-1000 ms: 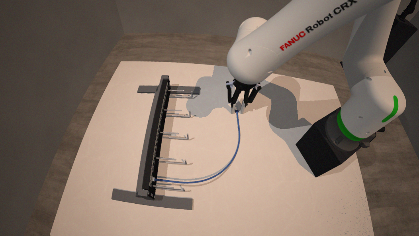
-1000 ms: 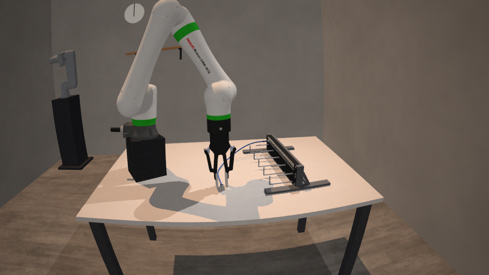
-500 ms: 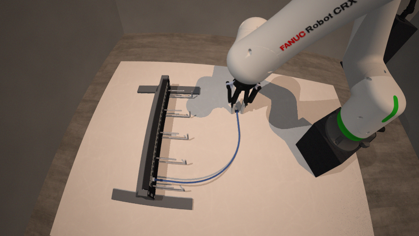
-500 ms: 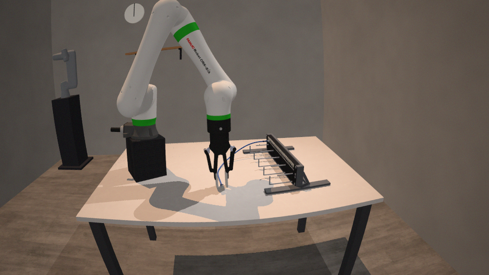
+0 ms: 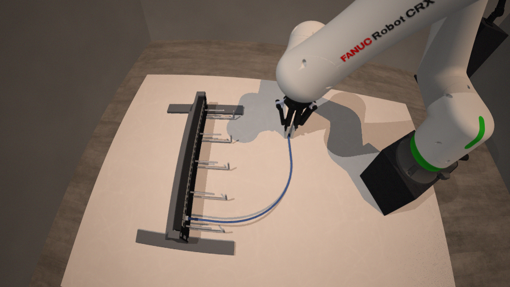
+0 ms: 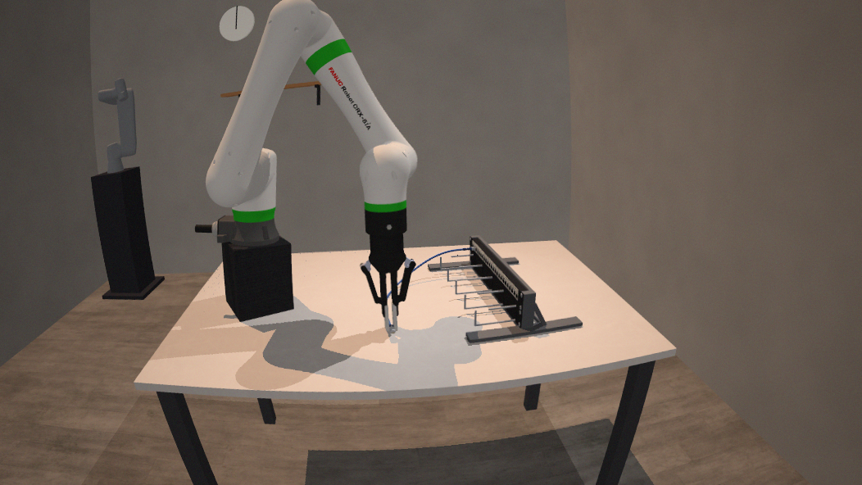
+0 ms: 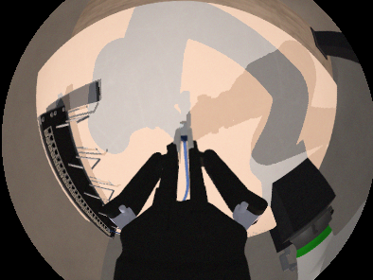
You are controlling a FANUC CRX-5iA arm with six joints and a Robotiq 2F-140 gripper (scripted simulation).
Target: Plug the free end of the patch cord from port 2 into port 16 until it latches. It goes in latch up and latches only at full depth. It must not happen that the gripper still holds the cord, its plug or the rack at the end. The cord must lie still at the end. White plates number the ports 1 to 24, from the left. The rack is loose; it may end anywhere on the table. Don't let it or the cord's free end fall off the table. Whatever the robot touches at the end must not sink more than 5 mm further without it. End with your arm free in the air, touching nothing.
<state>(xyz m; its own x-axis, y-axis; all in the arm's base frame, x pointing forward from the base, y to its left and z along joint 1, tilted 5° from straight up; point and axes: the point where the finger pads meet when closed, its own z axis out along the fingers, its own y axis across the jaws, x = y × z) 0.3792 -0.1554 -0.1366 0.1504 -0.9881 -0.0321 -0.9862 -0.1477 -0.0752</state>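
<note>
Now: the plug 10 mm to the right of my hand and 30 mm below it.
</note>
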